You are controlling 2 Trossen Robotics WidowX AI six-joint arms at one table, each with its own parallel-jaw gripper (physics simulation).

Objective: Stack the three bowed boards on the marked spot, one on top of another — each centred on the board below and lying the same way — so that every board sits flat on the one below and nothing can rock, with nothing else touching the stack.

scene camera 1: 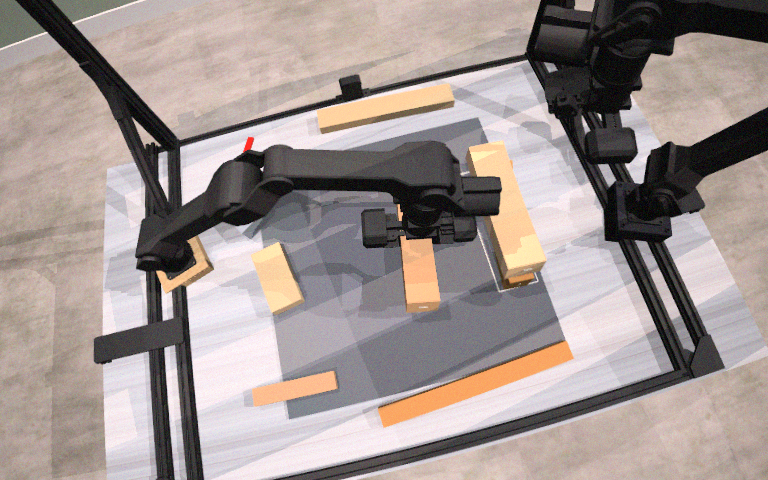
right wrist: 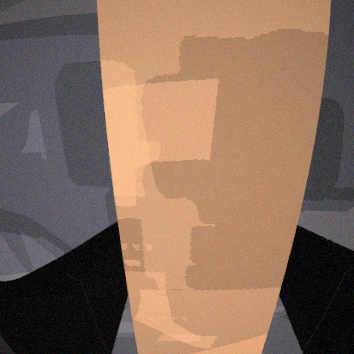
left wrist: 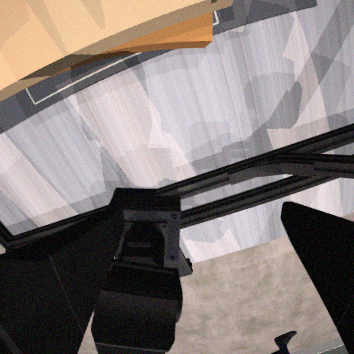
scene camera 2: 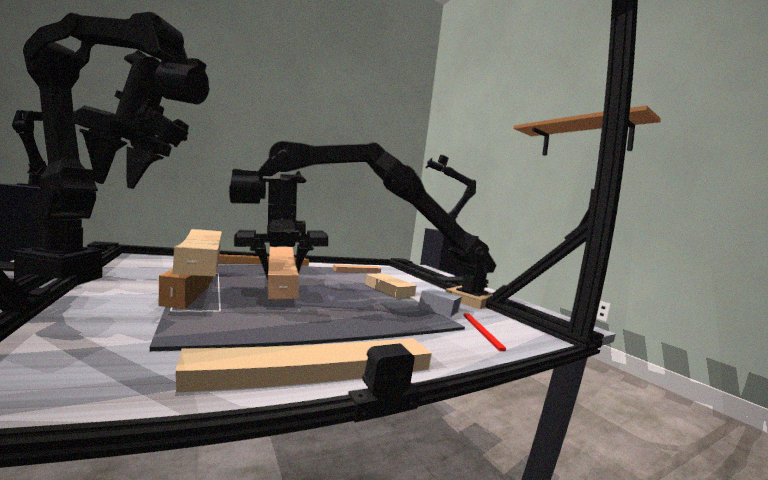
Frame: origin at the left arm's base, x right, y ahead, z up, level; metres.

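Seen in the pictures: left gripper, fingertip midpoint: (scene camera 1: 589, 133) (left wrist: 202, 212) (scene camera 2: 115, 186); right gripper, fingertip midpoint: (scene camera 1: 414, 242) (right wrist: 198, 219); left arm's base, link origin: (scene camera 1: 643, 207) (left wrist: 144, 237) (scene camera 2: 60, 249); right arm's base, link origin: (scene camera 1: 177, 259) (scene camera 2: 472, 291).
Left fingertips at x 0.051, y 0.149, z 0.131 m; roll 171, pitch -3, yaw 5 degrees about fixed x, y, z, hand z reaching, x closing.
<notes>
Offsets run from my left fingertips to a thing's top centre.
A brown-orange bowed board @(dx -0.097, dy +0.095, dz -0.132 m) (scene camera 1: 518, 281) (scene camera 2: 172, 291) (left wrist: 185, 36) lies lowest, at the white outline (scene camera 1: 502, 290) (scene camera 2: 219, 300) (left wrist: 35, 103). A pale bowed board @(dx -0.092, dy +0.115, dz -0.081 m) (scene camera 1: 506, 209) (scene camera 2: 195, 258) (left wrist: 100, 20) rests across its top. In scene camera 2 the lower board's end mark is upright, the upper's level, and the upper end sits farther right. My right gripper (scene camera 2: 283, 263) (right wrist: 198, 219) is shut on the light-orange bowed board @(dx -0.164, dy +0.260, dz -0.107 m) (scene camera 1: 420, 271) (scene camera 2: 283, 286) (right wrist: 210, 125), holding it above the mat, left of the stack in scene camera 1. My left gripper (scene camera 2: 116, 183) (left wrist: 202, 212) is open and empty, raised beside the stack.
A long pale bar @(dx +0.151, dy +0.365, dz -0.165 m) (scene camera 1: 385, 108) (scene camera 2: 271, 367) and a long orange bar @(dx -0.392, dy +0.128, dz -0.161 m) (scene camera 1: 475, 384) lie along opposite mat edges. A short pale block @(dx -0.258, dy +0.509, dz -0.155 m) (scene camera 1: 277, 277) (scene camera 2: 390, 285), a flat orange piece @(dx -0.448, dy +0.434, dz -0.167 m) (scene camera 1: 294, 388) (scene camera 2: 356, 268), a grey block @(dx -0.137, dy +0.603, dz -0.144 m) (scene camera 2: 440, 302) and a red stick @(dx -0.034, dy +0.659, dz -0.183 m) (scene camera 1: 248, 144) (scene camera 2: 484, 332) lie toward the right arm's base.
</notes>
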